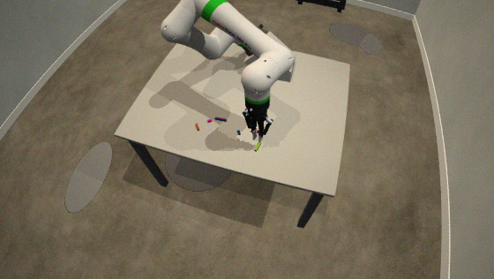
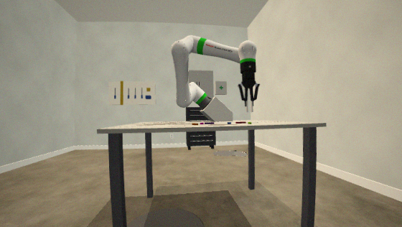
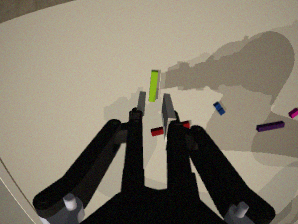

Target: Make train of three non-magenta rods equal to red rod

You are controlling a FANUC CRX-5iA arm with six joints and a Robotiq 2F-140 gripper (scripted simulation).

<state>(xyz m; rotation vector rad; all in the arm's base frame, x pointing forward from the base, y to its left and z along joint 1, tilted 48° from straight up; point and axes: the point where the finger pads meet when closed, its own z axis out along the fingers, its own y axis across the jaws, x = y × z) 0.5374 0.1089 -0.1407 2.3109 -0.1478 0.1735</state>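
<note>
The lime rod lies 100 mm below my hand. Round my hand: magenta rod: 70 mm behind, 280 mm to the right, 100 mm below; purple rod: 90 mm behind, 230 mm to the right, 100 mm below; red rod: 80 mm behind, 30 mm to the right, 100 mm below.
</note>
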